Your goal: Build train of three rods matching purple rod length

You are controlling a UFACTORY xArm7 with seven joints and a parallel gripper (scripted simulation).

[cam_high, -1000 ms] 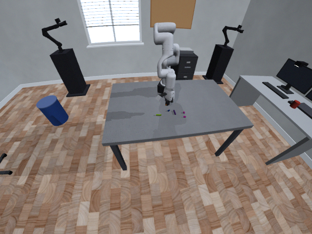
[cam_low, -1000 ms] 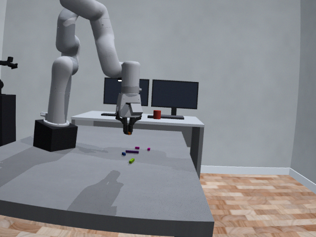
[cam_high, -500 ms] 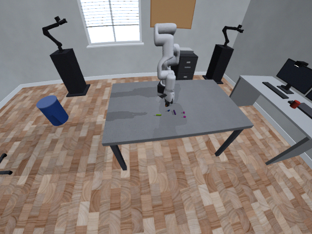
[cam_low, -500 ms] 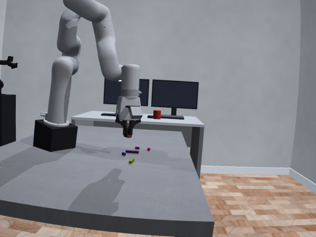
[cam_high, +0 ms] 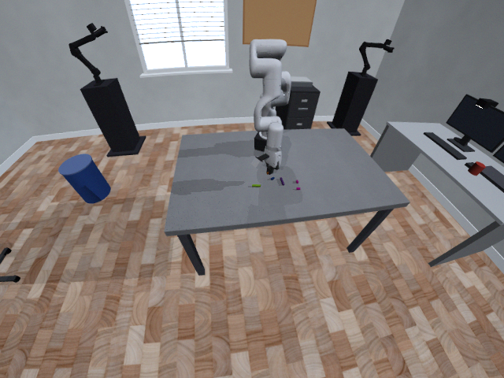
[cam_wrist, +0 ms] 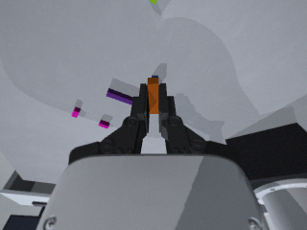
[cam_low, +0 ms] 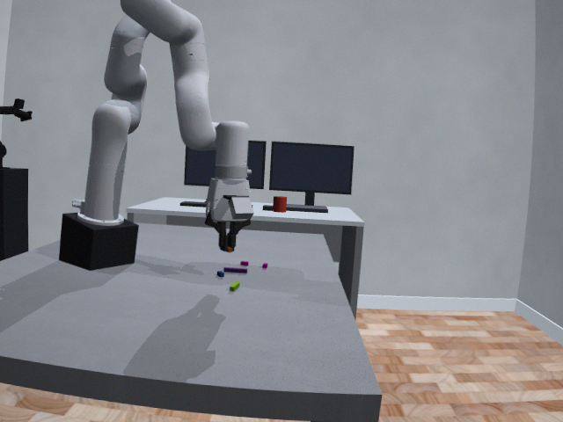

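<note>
Right now my hand is 10 mm short of the purple rod, 80 mm to the right of it and 90 mm above it. The rest, counted from my hand: lime rod 30 mm ahead, 80 mm to the right, 90 mm below; then orange rod 20 mm below.
</note>
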